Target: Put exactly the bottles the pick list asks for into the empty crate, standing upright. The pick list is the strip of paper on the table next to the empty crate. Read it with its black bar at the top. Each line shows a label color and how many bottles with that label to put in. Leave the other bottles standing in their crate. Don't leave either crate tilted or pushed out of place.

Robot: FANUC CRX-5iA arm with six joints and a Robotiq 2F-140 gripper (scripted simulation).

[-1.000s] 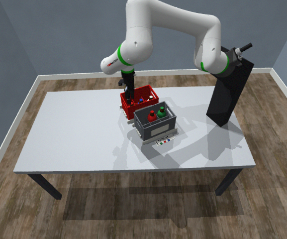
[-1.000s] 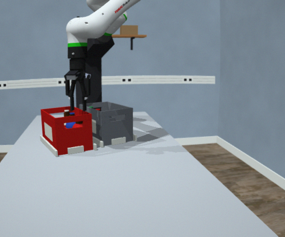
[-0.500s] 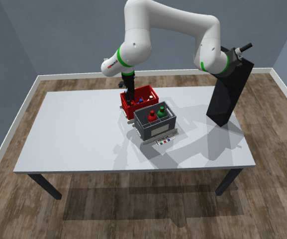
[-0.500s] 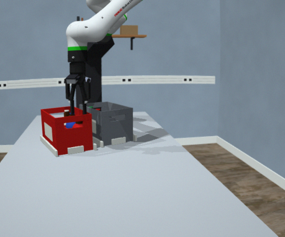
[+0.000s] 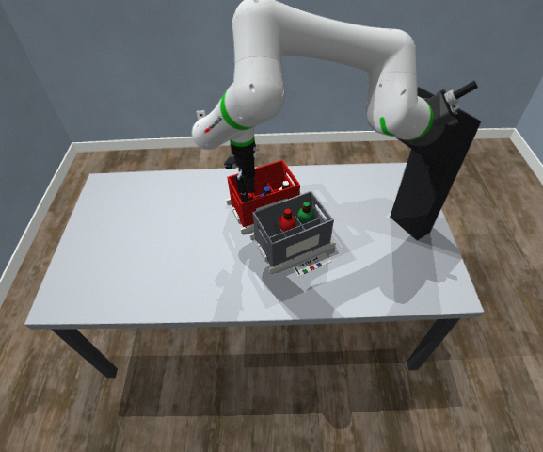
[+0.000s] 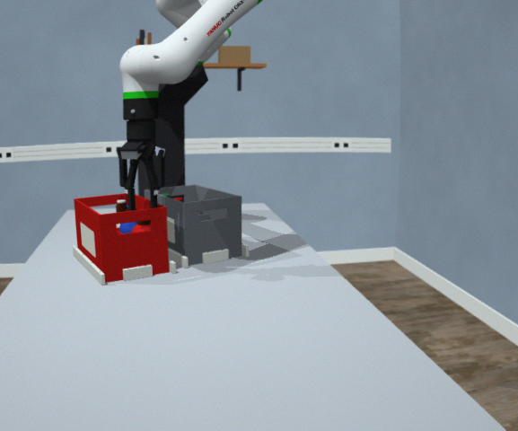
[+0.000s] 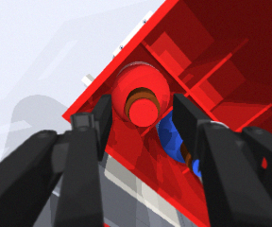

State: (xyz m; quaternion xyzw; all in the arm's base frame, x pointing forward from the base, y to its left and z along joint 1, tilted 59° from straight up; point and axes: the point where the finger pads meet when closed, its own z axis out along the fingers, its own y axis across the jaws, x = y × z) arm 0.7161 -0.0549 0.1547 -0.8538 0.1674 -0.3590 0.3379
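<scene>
The blue-label bottle lies 60 mm behind my hand, 60 mm to the right of it and 100 mm below it. Also, from my hand: white-capped bottle: 130 mm behind, 120 mm to the right, 100 mm below; red crate: 40 mm behind, 90 mm to the right, 100 mm below; red bottle: 190 mm behind, 40 mm to the left, 100 mm below.
</scene>
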